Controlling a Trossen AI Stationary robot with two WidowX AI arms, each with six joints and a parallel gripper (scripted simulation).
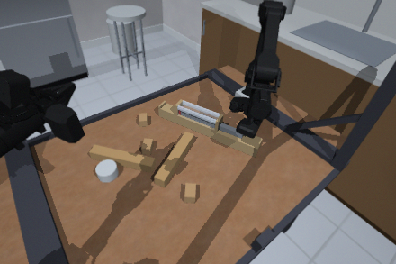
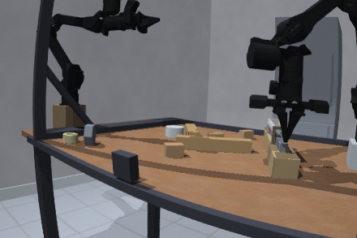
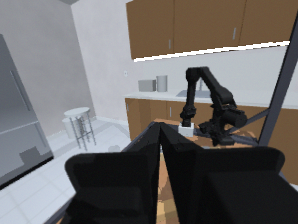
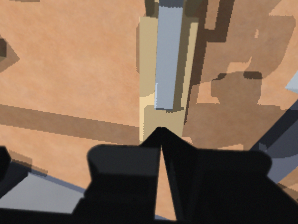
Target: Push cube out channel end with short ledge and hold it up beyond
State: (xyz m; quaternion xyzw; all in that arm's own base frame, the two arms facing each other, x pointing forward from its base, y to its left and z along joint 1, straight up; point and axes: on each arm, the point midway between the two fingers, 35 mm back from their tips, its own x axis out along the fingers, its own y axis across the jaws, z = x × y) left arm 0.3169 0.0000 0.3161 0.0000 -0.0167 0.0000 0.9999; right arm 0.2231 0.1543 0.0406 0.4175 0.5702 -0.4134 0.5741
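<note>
My right gripper is now 29 cm short of the red cube, 5 cm to the right of it and 5 cm above it. Round my right hand: white cylinder 41 cm to the left, 29 cm ahead, 9 cm below; then tan channel 20 cm ahead, 5 cm below, 4 cm to the left; then grey block 54 cm to the left, 8 cm below, 2 cm behind.
</note>
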